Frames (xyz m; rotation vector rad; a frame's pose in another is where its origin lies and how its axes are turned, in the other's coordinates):
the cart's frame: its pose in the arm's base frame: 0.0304 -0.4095 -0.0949 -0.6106 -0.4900 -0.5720
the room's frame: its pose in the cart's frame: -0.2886 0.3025 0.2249 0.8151 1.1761 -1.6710
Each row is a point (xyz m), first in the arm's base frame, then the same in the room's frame.
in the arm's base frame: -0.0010 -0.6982 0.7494
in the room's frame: -0.2396 0.8376 0.8529
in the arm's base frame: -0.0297 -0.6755 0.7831
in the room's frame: -0.2719 0.8149 0.8831
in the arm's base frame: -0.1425 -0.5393 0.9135
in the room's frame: -0.4279 0.6947 0.9805
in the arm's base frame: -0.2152 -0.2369 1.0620
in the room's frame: -0.7136 0.5022 0.9913
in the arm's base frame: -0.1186 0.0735 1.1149
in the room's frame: -0.9748 0.3887 0.8259
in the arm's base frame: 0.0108 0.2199 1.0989
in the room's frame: -1.0880 0.3789 0.6661
